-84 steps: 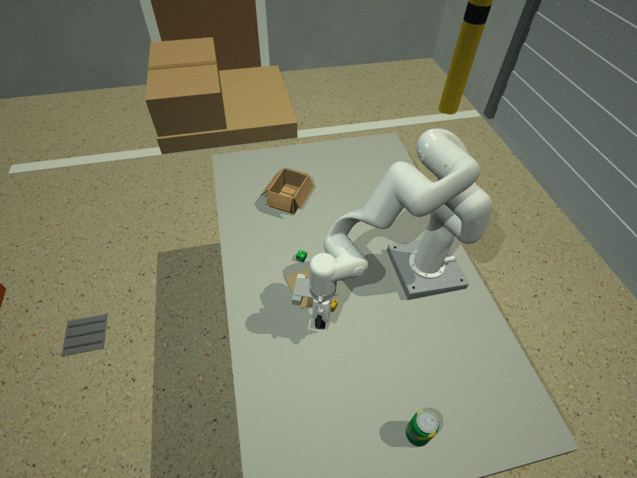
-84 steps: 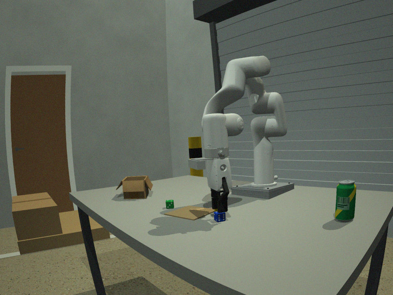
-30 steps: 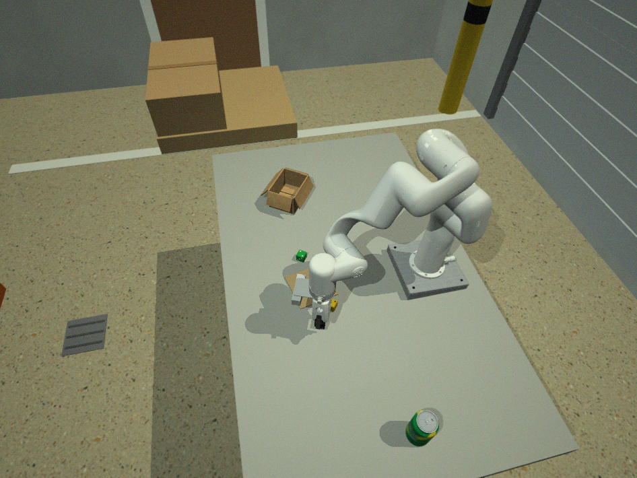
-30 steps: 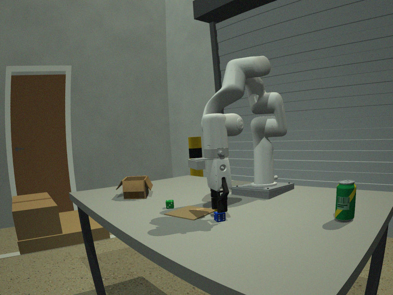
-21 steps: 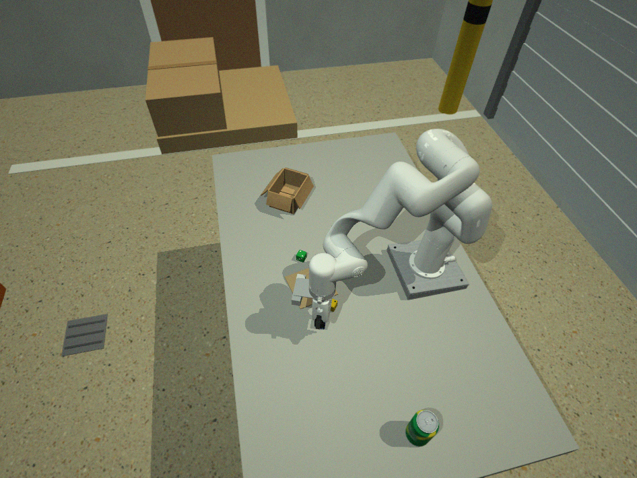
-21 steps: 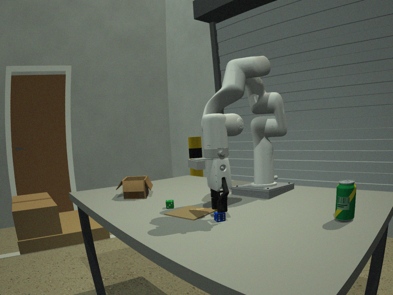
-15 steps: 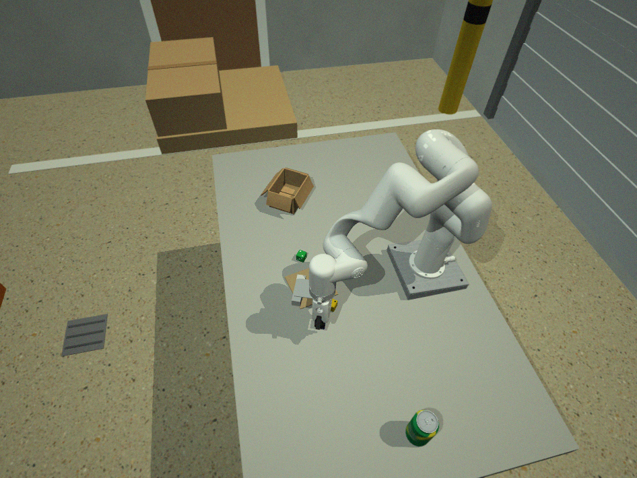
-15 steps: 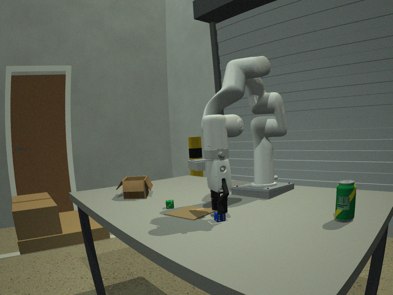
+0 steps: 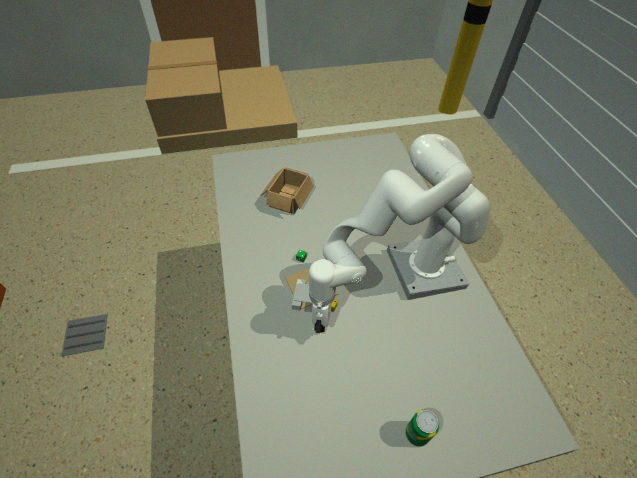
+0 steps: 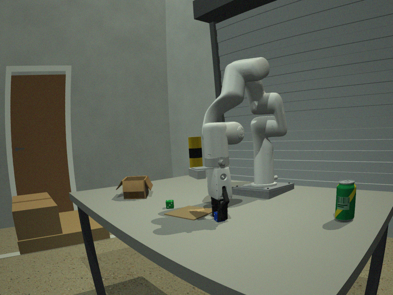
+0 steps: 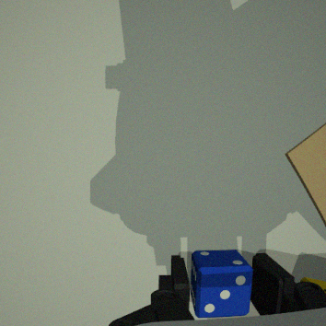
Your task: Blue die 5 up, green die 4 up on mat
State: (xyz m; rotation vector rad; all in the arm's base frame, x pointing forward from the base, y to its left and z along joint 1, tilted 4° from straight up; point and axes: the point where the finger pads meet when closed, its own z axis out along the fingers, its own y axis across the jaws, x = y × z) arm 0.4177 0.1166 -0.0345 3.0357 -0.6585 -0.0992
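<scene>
The blue die is 10 mm below my hand. Also, from my hand: green die (280 mm to the right, 10 mm below); then yellow die (50 mm behind, 50 mm to the right, 10 mm below); then cardboard mat (10 mm behind, 150 mm to the right, 30 mm below).
</scene>
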